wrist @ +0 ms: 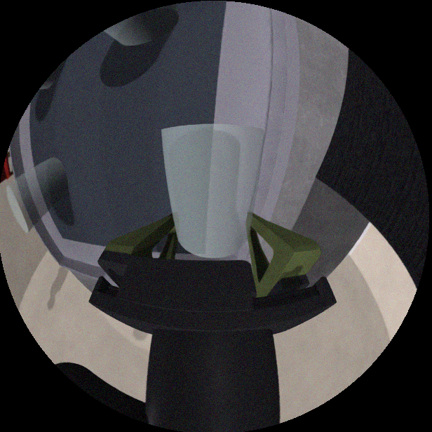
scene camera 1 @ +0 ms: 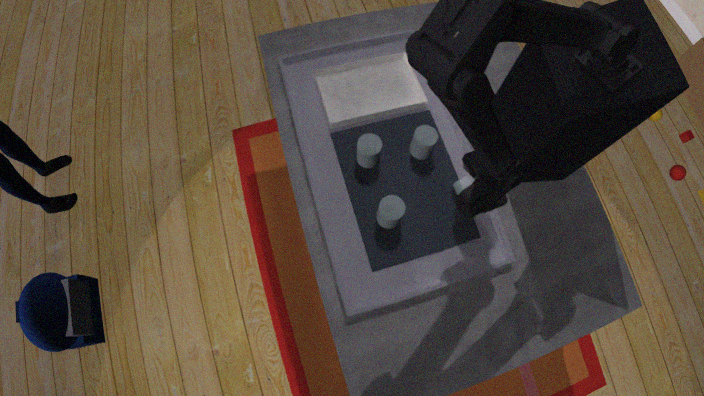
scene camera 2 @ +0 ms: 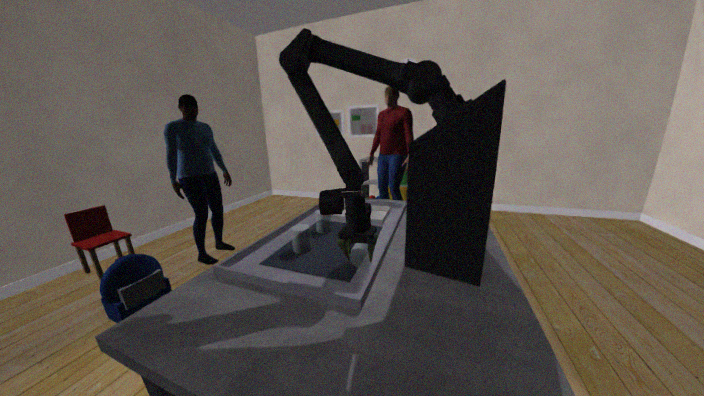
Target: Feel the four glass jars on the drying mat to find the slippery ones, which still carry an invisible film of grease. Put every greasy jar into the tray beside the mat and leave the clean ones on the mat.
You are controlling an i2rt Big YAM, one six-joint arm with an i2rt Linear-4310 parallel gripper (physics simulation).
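Frame: origin at the arm's base, x right, y ahead, z up, level; millimetres.
Seen in the pictures: gripper, between the fingertips: (scene camera 2: 360,260); arm's base, origin of its link: (scene camera 1: 607,64) (scene camera 2: 454,119).
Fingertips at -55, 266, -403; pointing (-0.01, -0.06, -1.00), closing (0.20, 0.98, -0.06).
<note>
Pixels of each thing's top centre, then the offset from my fingertips to it, as dx, dy, dz. "spot": a spot on its surface instead. Level surfaces: height alone.
- clear pale glass jar, centre of its top: (scene camera 1: 473,190) (scene camera 2: 362,242) +36, -7, +43
- dark drying mat, height of its surface: dz -22
- back left jar, centre of its top: (scene camera 1: 369,144) (scene camera 2: 323,211) +279, +164, +63
- back right jar, centre of its top: (scene camera 1: 426,135) +224, +20, +63
- front left jar, centre of its top: (scene camera 1: 392,207) (scene camera 2: 300,227) +107, +210, +63
- white tray, centre of its top: (scene camera 1: 370,84) (scene camera 2: 357,210) +471, +34, +5
- raised pale rim, a spot on its surface: (scene camera 1: 420,280) spot: -79, +231, -25
- grey table, height of its surface: dz -26
My gripper (scene camera 2: 359,257) (wrist: 212,217) is shut on a clear pale glass jar (scene camera 1: 464,185) at the right edge of the dark drying mat (scene camera 1: 425,215) (wrist: 125,140). In the wrist view the green fingers meet both sides of this jar. Whether it is upright or touches the mat is hard to tell. Three other jars stand apart on the mat: a back left jar (scene camera 1: 367,150), a back right jar (scene camera 1: 424,142) and a front left jar (scene camera 1: 391,212) (scene camera 2: 301,240). The white tray (scene camera 1: 378,115) adjoins the mat's back edge and holds no jar.
A raised pale rim (scene camera 1: 420,280) surrounds the mat and tray on the grey table (scene camera 1: 555,220) (scene camera 2: 450,330). The arm's large black mount (scene camera 1: 560,120) (scene camera 2: 452,200) stands at the right of the mat. Two people and a blue chair (scene camera 1: 47,312) are beyond the table.
</note>
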